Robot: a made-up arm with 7 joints. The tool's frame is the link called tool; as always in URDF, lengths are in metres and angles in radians. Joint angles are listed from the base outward. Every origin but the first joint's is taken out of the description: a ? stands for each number. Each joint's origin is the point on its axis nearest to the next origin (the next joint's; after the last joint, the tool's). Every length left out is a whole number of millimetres.
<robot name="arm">
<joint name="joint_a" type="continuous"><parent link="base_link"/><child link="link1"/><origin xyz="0 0 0.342"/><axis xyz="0 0 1"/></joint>
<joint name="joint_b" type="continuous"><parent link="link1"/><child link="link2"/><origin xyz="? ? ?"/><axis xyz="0 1 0"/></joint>
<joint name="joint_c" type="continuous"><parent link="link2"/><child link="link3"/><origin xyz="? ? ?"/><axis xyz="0 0 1"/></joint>
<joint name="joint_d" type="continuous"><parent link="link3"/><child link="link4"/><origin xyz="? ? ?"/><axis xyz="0 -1 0"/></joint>
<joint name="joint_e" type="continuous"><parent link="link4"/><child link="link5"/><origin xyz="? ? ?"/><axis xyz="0 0 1"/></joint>
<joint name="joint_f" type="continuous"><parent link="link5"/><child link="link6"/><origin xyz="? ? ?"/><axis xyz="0 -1 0"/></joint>
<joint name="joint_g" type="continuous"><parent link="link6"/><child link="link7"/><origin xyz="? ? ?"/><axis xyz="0 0 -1"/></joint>
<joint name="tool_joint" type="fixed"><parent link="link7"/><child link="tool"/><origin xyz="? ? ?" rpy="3.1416 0 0"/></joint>
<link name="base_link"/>
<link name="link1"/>
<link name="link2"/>
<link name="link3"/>
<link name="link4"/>
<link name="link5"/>
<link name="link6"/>
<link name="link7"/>
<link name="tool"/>
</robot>
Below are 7 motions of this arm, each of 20 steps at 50 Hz.
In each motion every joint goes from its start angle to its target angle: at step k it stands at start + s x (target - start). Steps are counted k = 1, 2, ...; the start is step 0. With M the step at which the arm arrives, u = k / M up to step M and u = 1 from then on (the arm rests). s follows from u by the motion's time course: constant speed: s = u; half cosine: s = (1 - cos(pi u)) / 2; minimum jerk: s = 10 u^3 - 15 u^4 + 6 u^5.
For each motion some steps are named. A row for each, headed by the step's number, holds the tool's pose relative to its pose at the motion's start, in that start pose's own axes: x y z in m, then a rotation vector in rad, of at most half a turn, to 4 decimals.
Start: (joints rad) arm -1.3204 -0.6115 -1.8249 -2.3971 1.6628 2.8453 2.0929
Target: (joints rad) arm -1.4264 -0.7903 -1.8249 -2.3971 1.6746 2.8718 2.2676
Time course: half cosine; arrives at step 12
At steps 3, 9, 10, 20:
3: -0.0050 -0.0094 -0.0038 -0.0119 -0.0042 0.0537
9: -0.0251 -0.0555 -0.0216 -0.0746 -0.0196 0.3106
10: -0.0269 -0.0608 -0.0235 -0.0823 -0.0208 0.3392
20: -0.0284 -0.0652 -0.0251 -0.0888 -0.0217 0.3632

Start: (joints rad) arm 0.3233 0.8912 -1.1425 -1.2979 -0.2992 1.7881 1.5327
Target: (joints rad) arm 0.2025 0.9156 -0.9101 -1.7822 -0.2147 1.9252 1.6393
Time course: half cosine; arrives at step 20
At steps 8, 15, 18, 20:
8: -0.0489 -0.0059 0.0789 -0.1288 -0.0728 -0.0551
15: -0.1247 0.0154 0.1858 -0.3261 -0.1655 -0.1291
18: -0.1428 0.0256 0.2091 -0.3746 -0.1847 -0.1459
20: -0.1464 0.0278 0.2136 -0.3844 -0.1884 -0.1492

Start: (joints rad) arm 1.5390 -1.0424 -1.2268 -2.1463 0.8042 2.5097 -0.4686
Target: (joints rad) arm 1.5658 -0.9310 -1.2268 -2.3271 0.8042 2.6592 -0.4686
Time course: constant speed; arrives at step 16
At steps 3, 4, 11, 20:
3: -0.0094 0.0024 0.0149 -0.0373 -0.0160 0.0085
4: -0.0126 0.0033 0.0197 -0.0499 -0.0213 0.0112
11: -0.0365 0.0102 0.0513 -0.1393 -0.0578 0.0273
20: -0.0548 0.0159 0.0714 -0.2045 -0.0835 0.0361

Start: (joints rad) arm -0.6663 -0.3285 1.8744 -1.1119 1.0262 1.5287 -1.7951
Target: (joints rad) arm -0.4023 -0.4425 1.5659 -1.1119 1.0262 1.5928 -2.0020
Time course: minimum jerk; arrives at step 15
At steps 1, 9, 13, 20:
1: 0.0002 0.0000 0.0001 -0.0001 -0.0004 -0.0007
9: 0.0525 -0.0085 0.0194 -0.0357 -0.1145 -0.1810
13: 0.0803 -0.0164 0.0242 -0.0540 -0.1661 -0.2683
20: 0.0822 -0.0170 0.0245 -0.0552 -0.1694 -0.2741

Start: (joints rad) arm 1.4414 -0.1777 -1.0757 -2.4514 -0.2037 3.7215 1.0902
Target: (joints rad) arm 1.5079 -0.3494 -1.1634 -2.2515 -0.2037 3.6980 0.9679
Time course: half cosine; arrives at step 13
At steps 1, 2, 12, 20:
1: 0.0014 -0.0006 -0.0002 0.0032 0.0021 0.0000
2: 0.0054 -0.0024 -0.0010 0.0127 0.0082 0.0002
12: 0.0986 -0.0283 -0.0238 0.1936 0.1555 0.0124
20: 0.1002 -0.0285 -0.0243 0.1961 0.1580 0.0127

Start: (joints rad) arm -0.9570 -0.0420 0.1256 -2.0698 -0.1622 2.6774 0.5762
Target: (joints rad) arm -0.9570 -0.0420 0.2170 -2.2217 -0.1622 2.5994 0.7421
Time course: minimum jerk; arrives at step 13
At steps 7, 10, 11, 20:
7: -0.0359 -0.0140 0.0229 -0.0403 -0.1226 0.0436
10: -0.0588 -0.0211 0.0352 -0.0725 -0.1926 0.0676
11: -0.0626 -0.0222 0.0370 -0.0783 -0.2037 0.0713
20: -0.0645 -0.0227 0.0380 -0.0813 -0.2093 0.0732

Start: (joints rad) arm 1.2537 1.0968 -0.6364 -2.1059 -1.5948 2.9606 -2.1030
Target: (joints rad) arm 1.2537 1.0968 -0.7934 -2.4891 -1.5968 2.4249 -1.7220
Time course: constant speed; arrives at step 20
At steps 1, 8, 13, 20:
1: 0.0075 0.0008 0.0038 0.0188 0.0336 0.0192
8: 0.0629 0.0065 0.0252 0.1651 0.2577 0.1411
13: 0.1048 0.0111 0.0348 0.2843 0.4050 0.2128
20: 0.1650 0.0186 0.0396 0.4682 0.5908 0.2872

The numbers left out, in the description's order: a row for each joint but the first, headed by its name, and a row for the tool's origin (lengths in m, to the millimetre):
joint_b: 0 0 0
joint_c: 0 0 0.436
joint_d: 0.117 0 0
joint_e: -0.076 0 0.353
joint_f: 0 0 0
joint_g: 0.054 0 0
tool: 0 0 0

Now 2 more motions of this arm.
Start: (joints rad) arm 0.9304 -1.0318 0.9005 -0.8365 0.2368 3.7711 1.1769
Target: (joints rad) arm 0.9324 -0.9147 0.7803 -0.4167 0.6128 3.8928 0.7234
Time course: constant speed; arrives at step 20
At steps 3, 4, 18, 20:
3: 0.0188 -0.0086 0.0046 0.0517 0.0660 -0.0294
4: 0.0250 -0.0115 0.0059 0.0682 0.0882 -0.0392
18: 0.1041 -0.0525 0.0086 0.2620 0.4036 -0.1664
20: 0.1141 -0.0583 0.0069 0.2838 0.4485 -0.1822

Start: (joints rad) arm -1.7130 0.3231 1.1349 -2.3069 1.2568 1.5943 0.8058
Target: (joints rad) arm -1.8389 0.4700 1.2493 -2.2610 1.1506 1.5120 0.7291
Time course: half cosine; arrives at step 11
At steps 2, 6, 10, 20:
2: 0.0004 -0.0006 -0.0026 -0.0091 -0.0098 -0.0101
6: 0.0014 -0.0034 -0.0195 -0.0623 -0.0710 -0.0787
10: 0.0003 -0.0039 -0.0343 -0.1028 -0.1214 -0.1434
20: 0.0002 -0.0039 -0.0351 -0.1047 -0.1239 -0.1467

